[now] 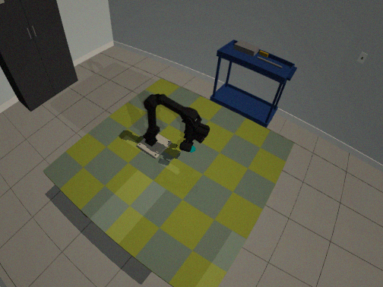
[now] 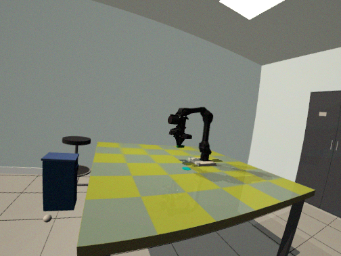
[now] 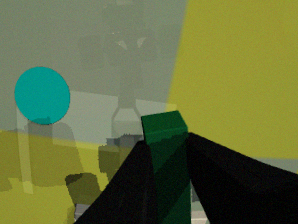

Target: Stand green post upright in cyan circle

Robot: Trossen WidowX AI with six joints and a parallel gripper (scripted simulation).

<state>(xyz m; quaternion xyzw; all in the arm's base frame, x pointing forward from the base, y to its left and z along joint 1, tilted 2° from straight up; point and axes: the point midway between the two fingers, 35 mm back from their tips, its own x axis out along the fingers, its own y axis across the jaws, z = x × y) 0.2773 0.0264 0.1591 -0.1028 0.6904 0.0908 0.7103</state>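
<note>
My gripper tip is now 20 mm past the green post and 10 mm to the left of it. Round my gripper tip: cyan circle (30 mm behind, 90 mm to the left, 140 mm below).
</note>
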